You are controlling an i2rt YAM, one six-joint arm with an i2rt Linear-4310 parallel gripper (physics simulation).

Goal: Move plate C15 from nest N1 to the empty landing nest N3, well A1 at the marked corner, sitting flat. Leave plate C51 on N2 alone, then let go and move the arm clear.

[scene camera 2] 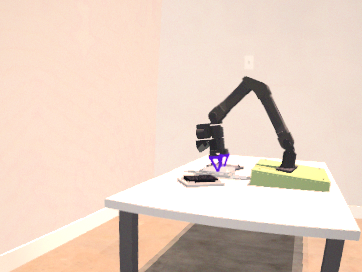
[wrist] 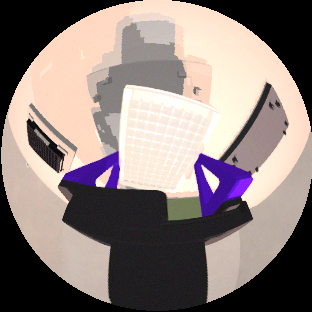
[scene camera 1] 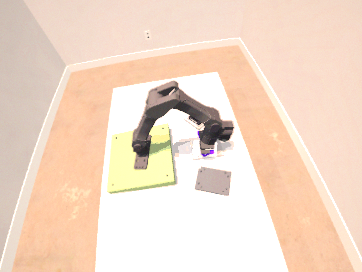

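Observation:
My gripper point(scene camera 1: 207, 152) point(scene camera 2: 217, 165) point(wrist: 156, 154) has purple fingers shut on plate C15 point(wrist: 162, 137), a pale, translucent well plate. It holds the plate by its long sides, low over the table. The empty grey nest N3 point(scene camera 1: 213, 180) point(wrist: 259, 137), with corner pins, lies nearer the table's front, to the right in the wrist view. Black plate C51 point(scene camera 2: 200, 177) point(wrist: 43, 142) point(scene camera 1: 193, 120) sits on its white nest N2 point(scene camera 2: 187, 183) point(wrist: 53, 126), to the left in the wrist view and partly hidden by the arm in scene camera 1. The arm's shadow falls beneath the held plate.
The arm stands on a green base block point(scene camera 1: 158, 172) point(scene camera 2: 292, 179) on the white table point(scene camera 1: 175, 234) point(scene camera 2: 234, 210). Its raised elbow point(scene camera 1: 163, 96) arches over the table's back half. The table edges are near on both sides.

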